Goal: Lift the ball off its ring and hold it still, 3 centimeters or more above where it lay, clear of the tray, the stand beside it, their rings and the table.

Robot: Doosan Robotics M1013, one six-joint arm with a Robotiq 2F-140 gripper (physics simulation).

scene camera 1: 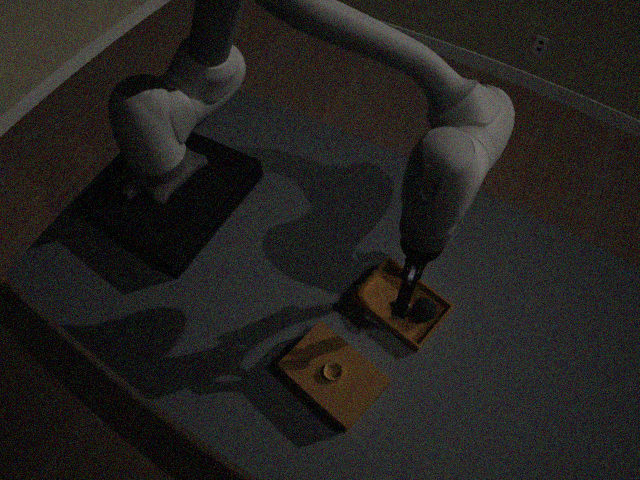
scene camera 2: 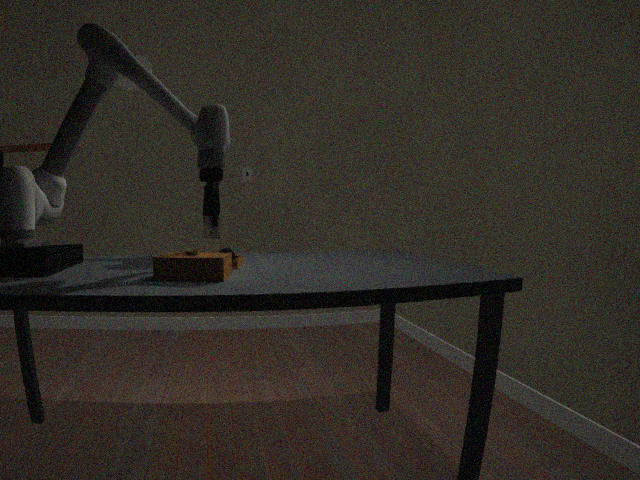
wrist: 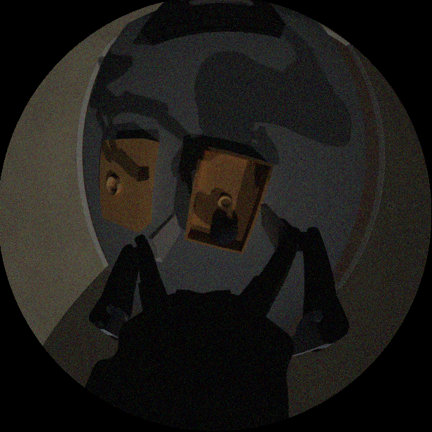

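Pixels of known places: gripper, fingertip midpoint: [scene camera 2: 211, 238]; arm's base, link origin: [scene camera 1: 163, 169] [scene camera 2: 14, 247].
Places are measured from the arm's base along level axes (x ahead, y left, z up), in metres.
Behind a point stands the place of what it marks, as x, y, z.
The dark ball [scene camera 1: 425, 310] {0.754, 0.046, -0.013} [scene camera 2: 226, 251] {0.750, 0.036, -0.020} [wrist: 224, 232] lies inside the orange tray [scene camera 1: 409, 341] {0.759, -0.021, -0.045} [scene camera 2: 238, 262] {0.788, 0.000, -0.050} [wrist: 258, 210], near one short wall. A small ring [wrist: 224, 196] shows on the tray floor right beside the ball in the wrist view; what is under the ball is hidden. My gripper [scene camera 1: 402, 308] [scene camera 2: 212, 235] {0.702, 0.046, 0.021} [wrist: 217, 219] is open and empty, its fingers wide apart. It hangs above the tray, and in scene camera 2 its tips are clearly higher than the ball. The ball is seen between the spread fingers in the wrist view.
The orange block-like stand [scene camera 1: 356, 395] {0.733, -0.188, -0.009} [scene camera 2: 191, 269] {0.671, -0.241, -0.038} [wrist: 131, 212] is beside the tray, a little apart, with its own ring [scene camera 1: 325, 371] {0.657, -0.184, 0.001} on top. The arm's black base plate [scene camera 1: 206, 217] {0.215, -0.050, 0.008} is on the grey table [scene camera 1: 516, 361] {0.984, 0.077, -0.068} [scene camera 2: 330, 273] {1.041, -0.143, -0.067}. Arm shadows cross the table.
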